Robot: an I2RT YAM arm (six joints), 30 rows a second.
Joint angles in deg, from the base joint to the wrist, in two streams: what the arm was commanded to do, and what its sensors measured. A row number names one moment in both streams.
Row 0, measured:
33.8, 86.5, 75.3, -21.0, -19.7, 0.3
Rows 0 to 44, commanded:
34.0, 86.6, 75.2, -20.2, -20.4, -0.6
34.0, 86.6, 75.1, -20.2, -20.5, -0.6
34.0, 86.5, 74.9, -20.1, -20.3, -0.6
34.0, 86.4, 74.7, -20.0, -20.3, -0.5
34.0, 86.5, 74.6, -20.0, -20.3, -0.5
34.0, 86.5, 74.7, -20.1, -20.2, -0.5
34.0, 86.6, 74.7, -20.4, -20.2, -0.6
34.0, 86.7, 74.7, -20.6, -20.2, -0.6
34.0, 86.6, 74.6, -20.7, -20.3, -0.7
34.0, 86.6, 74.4, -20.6, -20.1, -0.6
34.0, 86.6, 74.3, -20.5, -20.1, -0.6
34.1, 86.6, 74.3, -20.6, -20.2, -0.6
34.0, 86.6, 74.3, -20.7, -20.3, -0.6
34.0, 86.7, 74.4, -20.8, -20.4, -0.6
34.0, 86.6, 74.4, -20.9, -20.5, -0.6
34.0, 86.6, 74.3, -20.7, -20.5, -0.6
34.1, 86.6, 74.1, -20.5, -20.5, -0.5
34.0, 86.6, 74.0, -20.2, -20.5, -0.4
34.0, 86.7, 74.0, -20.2, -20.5, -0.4
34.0, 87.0, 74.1, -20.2, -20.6, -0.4
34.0, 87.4, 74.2, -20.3, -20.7, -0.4
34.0, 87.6, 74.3, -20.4, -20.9, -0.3
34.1, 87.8, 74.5, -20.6, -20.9, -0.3
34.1, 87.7, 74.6, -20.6, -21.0, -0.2
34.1, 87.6, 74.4, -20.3, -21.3, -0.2
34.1, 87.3, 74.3, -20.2, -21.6, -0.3
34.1, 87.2, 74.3, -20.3, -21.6, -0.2
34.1, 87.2, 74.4, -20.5, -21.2, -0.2
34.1, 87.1, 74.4, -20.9, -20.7, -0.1
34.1, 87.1, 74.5, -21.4, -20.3, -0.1
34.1, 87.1, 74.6, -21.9, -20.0, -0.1
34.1, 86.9, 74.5, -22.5, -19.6, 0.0
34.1, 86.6, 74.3, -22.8, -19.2, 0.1
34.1, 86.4, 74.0, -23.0, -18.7, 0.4
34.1, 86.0, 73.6, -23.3, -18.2, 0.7
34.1, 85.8, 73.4, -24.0, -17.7, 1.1
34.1, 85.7, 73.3, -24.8, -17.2, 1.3
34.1, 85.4, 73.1, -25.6, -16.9, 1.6
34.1, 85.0, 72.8, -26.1, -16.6, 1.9
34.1, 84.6, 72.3, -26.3, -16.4, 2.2
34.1, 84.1, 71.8, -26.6, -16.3, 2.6
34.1, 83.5, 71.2, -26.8, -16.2, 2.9
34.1, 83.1, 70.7, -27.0, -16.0, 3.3
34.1, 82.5, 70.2, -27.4, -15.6, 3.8
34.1, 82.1, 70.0, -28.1, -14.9, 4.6
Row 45, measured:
34.1, 83.4, 70.5, -22.8, -16.1, 2.7
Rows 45 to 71, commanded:
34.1, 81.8, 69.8, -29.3, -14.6, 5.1
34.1, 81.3, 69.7, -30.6, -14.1, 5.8
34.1, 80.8, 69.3, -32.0, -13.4, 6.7
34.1, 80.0, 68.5, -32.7, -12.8, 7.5
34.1, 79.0, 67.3, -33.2, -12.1, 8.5
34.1, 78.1, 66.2, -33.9, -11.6, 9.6
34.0, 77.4, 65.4, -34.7, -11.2, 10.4
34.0, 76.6, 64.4, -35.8, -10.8, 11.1
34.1, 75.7, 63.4, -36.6, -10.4, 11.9
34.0, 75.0, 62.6, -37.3, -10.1, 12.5
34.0, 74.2, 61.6, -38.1, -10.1, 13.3
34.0, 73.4, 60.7, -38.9, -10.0, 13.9
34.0, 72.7, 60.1, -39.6, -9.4, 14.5
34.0, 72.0, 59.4, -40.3, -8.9, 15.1
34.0, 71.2, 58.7, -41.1, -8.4, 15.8
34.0, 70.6, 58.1, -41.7, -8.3, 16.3
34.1, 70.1, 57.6, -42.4, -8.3, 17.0
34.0, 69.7, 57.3, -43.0, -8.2, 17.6
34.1, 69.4, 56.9, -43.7, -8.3, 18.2
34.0, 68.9, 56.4, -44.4, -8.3, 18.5
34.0, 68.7, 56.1, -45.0, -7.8, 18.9
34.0, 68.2, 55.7, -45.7, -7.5, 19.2
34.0, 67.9, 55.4, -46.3, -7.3, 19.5
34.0, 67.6, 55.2, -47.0, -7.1, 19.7
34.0, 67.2, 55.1, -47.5, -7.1, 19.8
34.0, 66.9, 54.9, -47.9, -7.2, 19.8
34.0, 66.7, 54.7, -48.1, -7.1, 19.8
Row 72, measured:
34.0, 67.2, 55.2, -39.4, -8.7, 18.3
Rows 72 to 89, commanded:
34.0, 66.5, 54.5, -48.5, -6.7, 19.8
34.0, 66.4, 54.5, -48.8, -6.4, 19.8
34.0, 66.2, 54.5, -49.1, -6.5, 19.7
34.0, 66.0, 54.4, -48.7, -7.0, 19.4
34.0, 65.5, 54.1, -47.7, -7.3, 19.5
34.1, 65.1, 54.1, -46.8, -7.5, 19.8
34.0, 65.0, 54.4, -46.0, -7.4, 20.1
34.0, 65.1, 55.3, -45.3, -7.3, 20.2
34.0, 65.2, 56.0, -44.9, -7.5, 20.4
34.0, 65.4, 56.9, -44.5, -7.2, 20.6
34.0, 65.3, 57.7, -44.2, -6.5, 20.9
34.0, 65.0, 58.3, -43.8, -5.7, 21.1
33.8, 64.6, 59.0, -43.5, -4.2, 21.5
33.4, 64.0, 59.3, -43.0, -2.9, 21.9
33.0, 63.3, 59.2, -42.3, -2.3, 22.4
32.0, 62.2, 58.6, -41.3, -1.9, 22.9
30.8, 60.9, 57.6, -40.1, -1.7, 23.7
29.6, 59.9, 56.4, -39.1, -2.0, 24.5
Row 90, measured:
31.3, 61.5, 57.8, -41.2, -4.4, 22.0
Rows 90 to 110, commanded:
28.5, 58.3, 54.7, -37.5, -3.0, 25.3
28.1, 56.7, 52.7, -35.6, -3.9, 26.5
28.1, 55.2, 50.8, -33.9, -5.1, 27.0
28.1, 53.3, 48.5, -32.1, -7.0, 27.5
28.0, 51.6, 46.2, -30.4, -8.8, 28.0
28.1, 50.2, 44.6, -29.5, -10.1, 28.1
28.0, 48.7, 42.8, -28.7, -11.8, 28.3
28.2, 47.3, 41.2, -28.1, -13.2, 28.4
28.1, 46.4, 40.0, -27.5, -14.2, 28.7
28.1, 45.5, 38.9, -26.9, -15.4, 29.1
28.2, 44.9, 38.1, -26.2, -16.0, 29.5
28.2, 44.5, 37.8, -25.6, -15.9, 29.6
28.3, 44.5, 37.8, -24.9, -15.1, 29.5
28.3, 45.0, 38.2, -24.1, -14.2, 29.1
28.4, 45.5, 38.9, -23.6, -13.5, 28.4
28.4, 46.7, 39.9, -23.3, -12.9, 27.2
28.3, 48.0, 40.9, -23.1, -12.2, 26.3
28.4, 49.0, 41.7, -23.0, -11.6, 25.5
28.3, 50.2, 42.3, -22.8, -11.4, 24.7
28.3, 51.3, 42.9, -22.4, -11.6, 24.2
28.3, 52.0, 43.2, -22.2, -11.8, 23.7
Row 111, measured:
28.2, 50.5, 42.2, -24.6, -13.0, 26.4
